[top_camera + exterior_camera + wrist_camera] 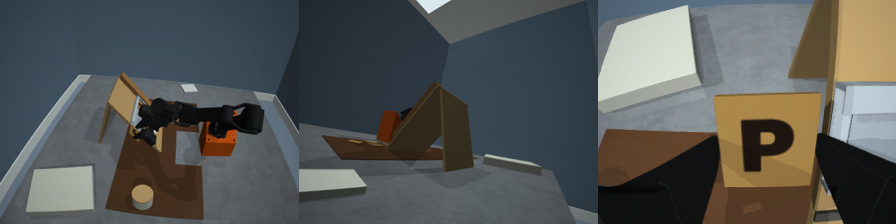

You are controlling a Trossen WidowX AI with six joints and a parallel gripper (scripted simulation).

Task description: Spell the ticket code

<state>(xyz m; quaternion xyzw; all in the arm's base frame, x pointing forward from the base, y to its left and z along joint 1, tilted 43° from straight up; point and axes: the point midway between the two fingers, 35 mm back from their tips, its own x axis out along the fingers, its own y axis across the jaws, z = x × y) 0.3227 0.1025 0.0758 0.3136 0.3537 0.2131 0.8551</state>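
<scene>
Right now the white ticket is 170 mm to the right of my gripper tip, 90 mm below it and 40 mm behind it. Round my gripper tip: brown mat: 150 mm below, 140 mm behind, 110 mm to the right; then white slab: 290 mm to the left, 240 mm ahead, 140 mm below; then tile marked p: right at my gripper tip.
</scene>
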